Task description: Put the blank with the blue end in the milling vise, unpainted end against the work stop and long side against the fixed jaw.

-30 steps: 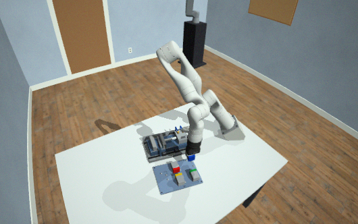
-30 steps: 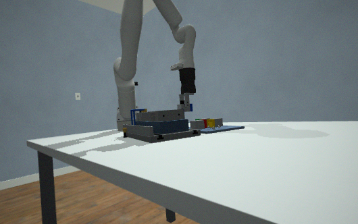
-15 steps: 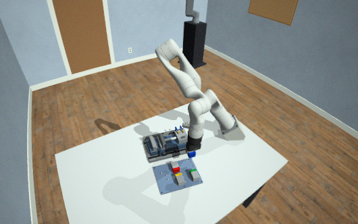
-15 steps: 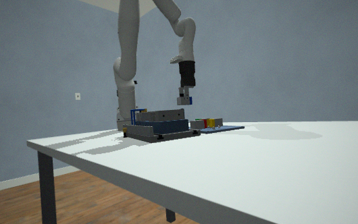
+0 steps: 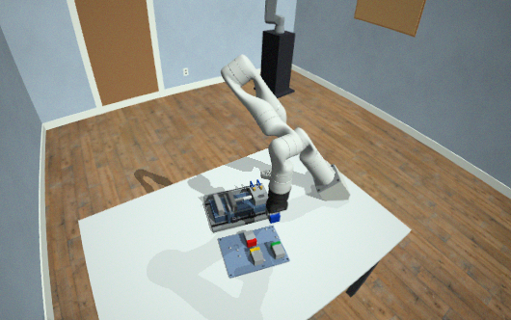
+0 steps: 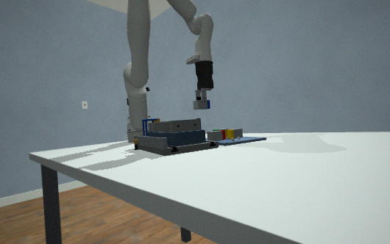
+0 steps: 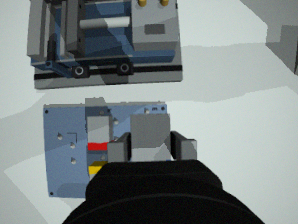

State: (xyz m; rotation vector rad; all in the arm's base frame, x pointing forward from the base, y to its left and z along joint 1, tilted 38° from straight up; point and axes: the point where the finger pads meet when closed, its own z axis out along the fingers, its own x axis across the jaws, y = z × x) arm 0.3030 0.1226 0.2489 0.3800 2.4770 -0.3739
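The blue-ended blank is 2 cm below my hand. Round my hand: yellow-ended blank (12 cm ahead, 5 cm to the left, 15 cm below); red-ended blank (8 cm ahead, 4 cm to the right, 15 cm below); green-ended blank (4 cm ahead, 8 cm to the left, 15 cm below).
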